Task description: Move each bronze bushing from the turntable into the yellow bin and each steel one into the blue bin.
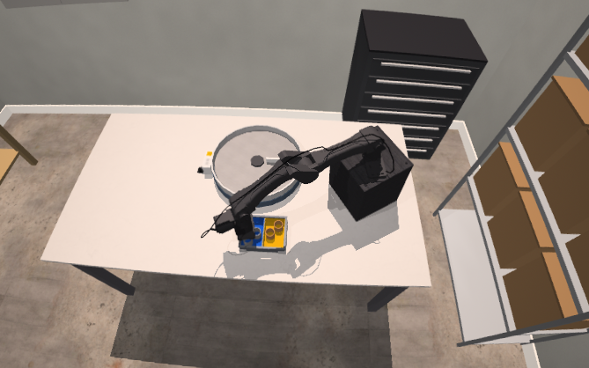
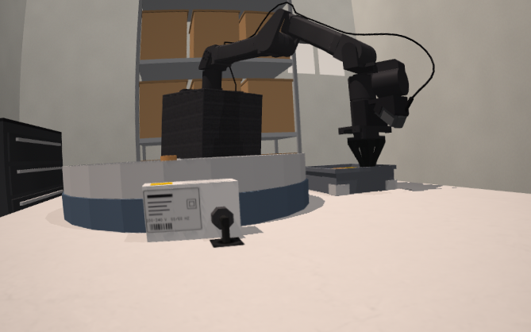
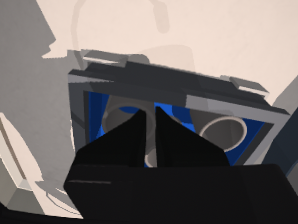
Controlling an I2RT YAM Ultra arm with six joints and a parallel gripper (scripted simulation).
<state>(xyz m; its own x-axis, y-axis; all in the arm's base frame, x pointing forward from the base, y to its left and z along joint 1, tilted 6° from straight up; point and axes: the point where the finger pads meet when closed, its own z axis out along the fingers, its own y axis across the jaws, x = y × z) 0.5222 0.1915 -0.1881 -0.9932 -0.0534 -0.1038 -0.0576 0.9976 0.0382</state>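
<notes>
Right now my hand is 2 cm to the left of the blue bin, 2 cm past it and 2 cm above it. From my hand the other things lie so: yellow bin: 11 cm behind, 2 cm below, 1 cm to the right; round grey turntable: 37 cm to the right, 5 cm behind, 1 cm above.
</notes>
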